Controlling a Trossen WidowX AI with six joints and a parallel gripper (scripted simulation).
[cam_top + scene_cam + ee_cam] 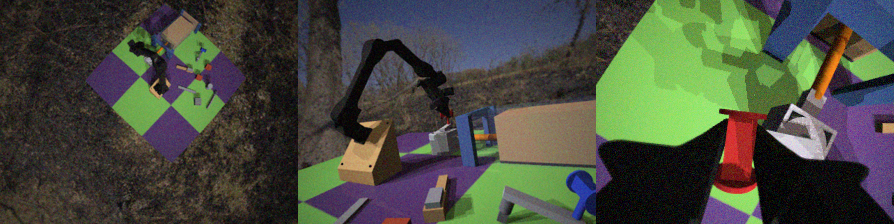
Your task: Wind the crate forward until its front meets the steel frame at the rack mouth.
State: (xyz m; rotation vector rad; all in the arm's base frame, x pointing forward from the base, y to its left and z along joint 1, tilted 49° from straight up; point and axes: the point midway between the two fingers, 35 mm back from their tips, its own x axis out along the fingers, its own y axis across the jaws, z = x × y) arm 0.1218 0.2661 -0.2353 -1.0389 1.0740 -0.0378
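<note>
The grey winch is 110 mm to the right of my gripper tip, 100 mm below it and 10 mm ahead of it. From my gripper tip the other things lie so: red grip: 10 mm to the right, 10 mm behind; grey bar: 580 mm to the right, 130 mm below, 100 mm ahead; wood-and-grey block: 410 mm to the right, 240 mm ahead, 110 mm below.
</note>
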